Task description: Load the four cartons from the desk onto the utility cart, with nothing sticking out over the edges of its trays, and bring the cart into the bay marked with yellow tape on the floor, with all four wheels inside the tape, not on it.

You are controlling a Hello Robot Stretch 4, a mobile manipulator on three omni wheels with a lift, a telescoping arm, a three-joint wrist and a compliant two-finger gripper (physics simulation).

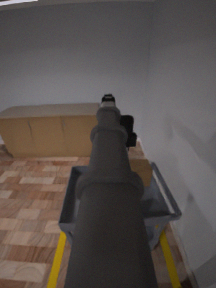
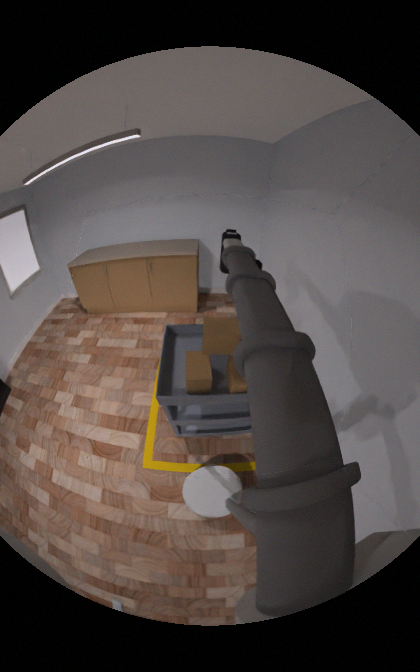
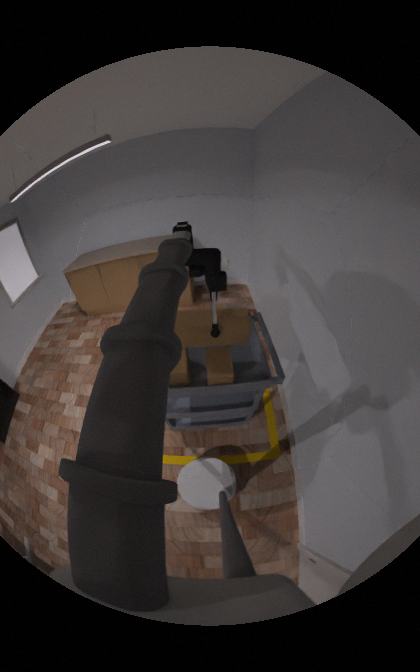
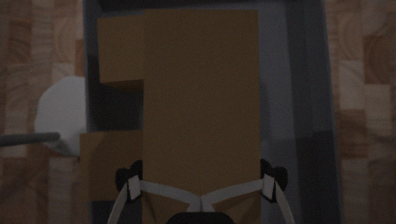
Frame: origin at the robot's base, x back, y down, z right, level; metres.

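Where they show: gripper, fingertip midpoint: (image 4: pixel 199 173).
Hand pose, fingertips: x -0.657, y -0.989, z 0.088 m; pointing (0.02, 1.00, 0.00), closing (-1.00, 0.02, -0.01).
Note:
After its pixels a point has its place.
My gripper (image 3: pixel 215 329) (image 4: pixel 199 173) @(x -0.657, y -0.989, z 0.088 m) is shut on a large brown carton (image 1: pixel 141 172) @(x -0.604, y -1.025, z 0.174 m) (image 2: pixel 220 334) (image 3: pixel 232 327) (image 4: pixel 201 100) @(x -0.659, y -1.031, z 0.010 m), one finger on each long side. The carton is level over the far part of the top tray of the grey cart (image 1: pixel 64 207) @(x -0.535, y -0.807, z -0.273 m) (image 2: pixel 202 400) (image 3: pixel 225 390) (image 4: pixel 327 100) @(x -0.888, y -0.829, z -0.010 m); its underside is hidden. One smaller carton (image 2: pixel 198 372) (image 3: pixel 180 367) (image 4: pixel 120 50) @(x -0.521, y -0.885, z -0.089 m) stands in the tray's near left part, another (image 2: pixel 237 375) (image 3: pixel 219 365) (image 4: pixel 110 165) @(x -0.508, y -0.885, z 0.101 m) to its right. A fourth carton does not show. Yellow tape (image 1: pixel 57 260) @(x -0.472, y 0.026, z -0.515 m) (image 2: pixel 150 425) (image 3: pixel 272 430) runs around the cart; its wheels are not distinguishable.
A white round disc (image 2: pixel 212 491) (image 3: pixel 206 482) (image 4: pixel 65 115) @(x 0.033, y -0.187, z -0.004 m) is near the front tape, between the cart and me. A wall (image 1: pixel 187 150) @(x -1.023, y -0.865, z 0.707 m) (image 2: pixel 380 325) (image 3: pixel 325 325) runs close along the cart's right side. A wooden cabinet (image 1: pixel 45 135) @(x -2.065, y -0.492, z -1.112 m) (image 2: pixel 132 282) (image 3: pixel 112 285) stands at the back left.

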